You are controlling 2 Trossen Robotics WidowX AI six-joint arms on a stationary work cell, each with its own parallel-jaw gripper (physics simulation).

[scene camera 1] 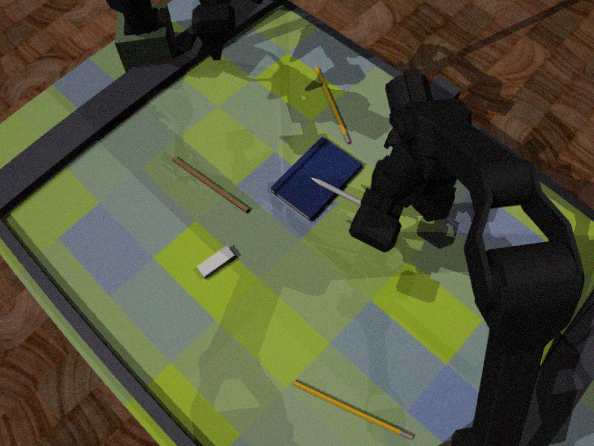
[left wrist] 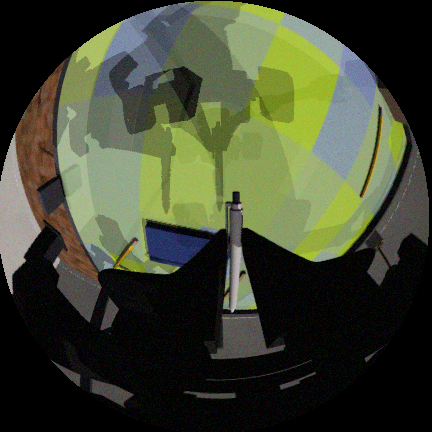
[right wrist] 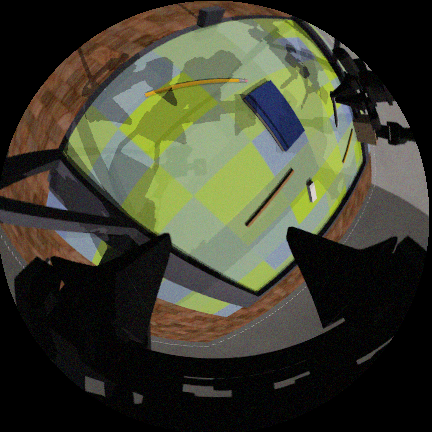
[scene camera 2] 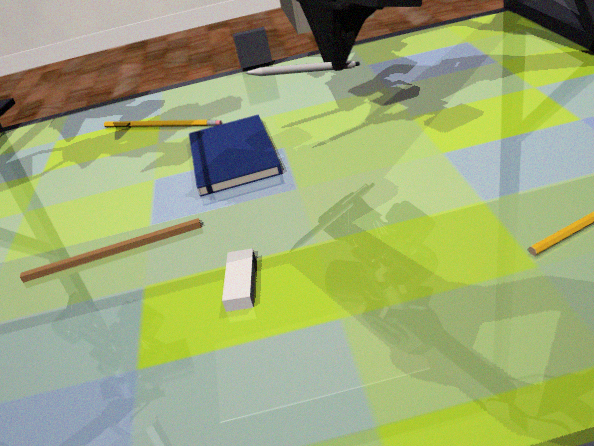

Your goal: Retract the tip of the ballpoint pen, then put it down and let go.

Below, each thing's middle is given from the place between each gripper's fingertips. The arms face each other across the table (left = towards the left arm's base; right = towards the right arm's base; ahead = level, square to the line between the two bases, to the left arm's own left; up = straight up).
Now: the ballpoint pen [scene camera 2: 299, 68] 3 cm to the right of my left hand, 2 cm ahead of it and 1 cm above it. Also, from my left hand: brown stick [scene camera 2: 87, 257] 22 cm to the right, 18 cm ahead, 8 cm below.
Now: the brown stick 11 cm ahead of my right hand, 13 cm to the left of it and 17 cm below it. Also, from my right hand: ballpoint pen 5 cm behind, 32 cm to the left, 7 cm below.
